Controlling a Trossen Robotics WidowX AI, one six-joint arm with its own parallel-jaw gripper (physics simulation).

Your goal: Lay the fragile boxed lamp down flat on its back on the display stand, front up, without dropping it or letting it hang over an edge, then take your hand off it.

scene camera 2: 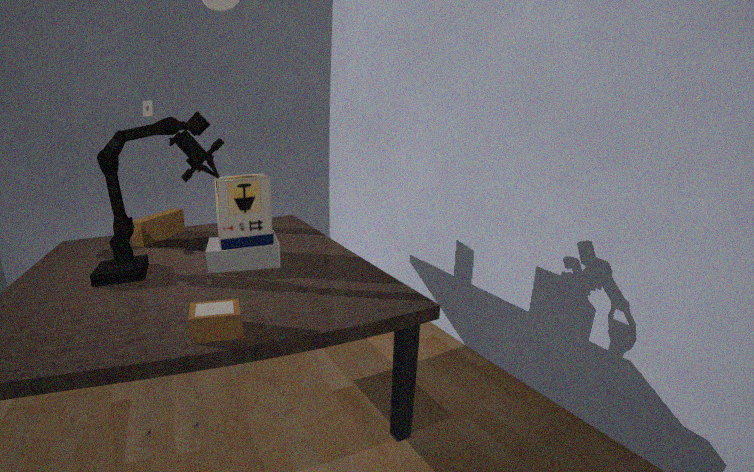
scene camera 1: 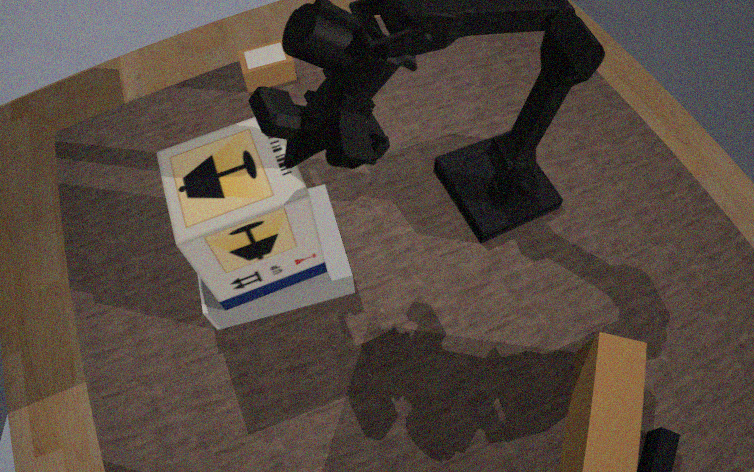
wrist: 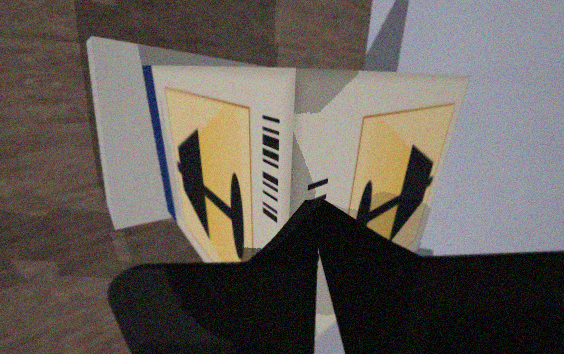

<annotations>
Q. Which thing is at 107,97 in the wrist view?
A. A display stand.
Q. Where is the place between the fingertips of the gripper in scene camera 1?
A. At 287,165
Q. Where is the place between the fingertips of the gripper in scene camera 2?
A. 218,177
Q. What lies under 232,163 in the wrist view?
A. A boxed lamp.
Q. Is the gripper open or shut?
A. Shut.
</annotations>
